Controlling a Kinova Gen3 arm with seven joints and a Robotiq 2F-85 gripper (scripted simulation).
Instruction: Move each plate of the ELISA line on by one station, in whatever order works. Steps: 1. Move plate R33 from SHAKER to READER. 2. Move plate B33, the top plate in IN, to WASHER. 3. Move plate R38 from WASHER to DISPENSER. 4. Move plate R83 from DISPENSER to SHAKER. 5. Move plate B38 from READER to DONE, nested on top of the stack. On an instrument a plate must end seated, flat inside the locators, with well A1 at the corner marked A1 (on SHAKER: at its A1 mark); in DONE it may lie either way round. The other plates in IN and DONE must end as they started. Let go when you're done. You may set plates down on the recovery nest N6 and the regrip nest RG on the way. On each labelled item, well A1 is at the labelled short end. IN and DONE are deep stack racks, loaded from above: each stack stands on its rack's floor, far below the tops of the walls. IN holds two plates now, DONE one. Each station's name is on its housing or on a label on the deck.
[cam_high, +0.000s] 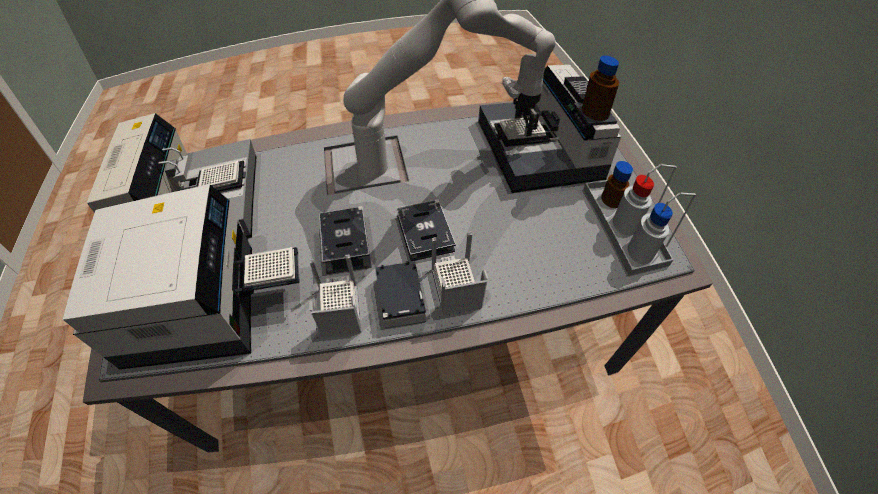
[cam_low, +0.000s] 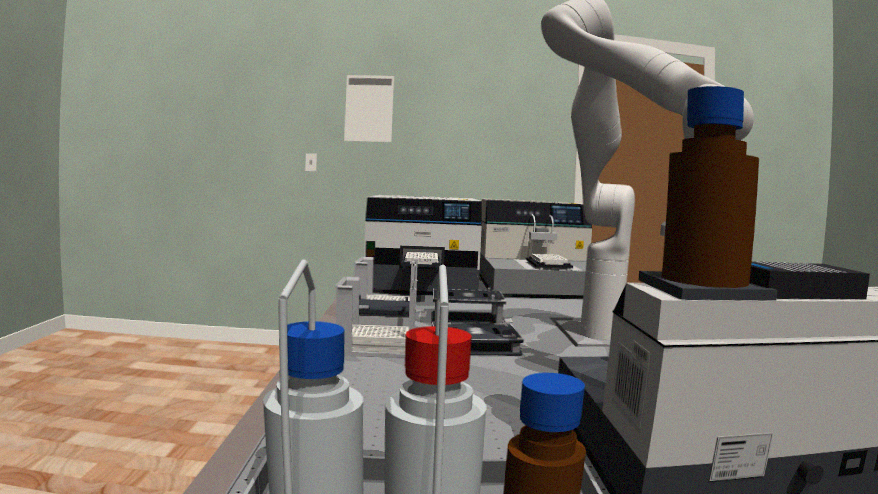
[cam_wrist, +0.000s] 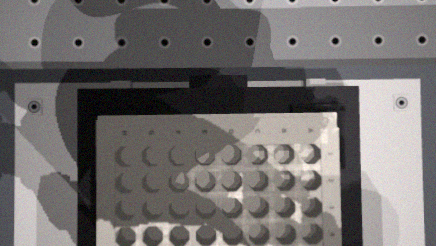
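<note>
My gripper is now 3 cm above the dispenser nest. From my hand the other things lie so: recovery nest N6: 35 cm to the right, 29 cm ahead, 8 cm below; then bottle tray: 36 cm ahead, 24 cm to the left, 11 cm below; then brown bottle: 18 cm to the left, 18 cm above, 10 cm ahead.
</note>
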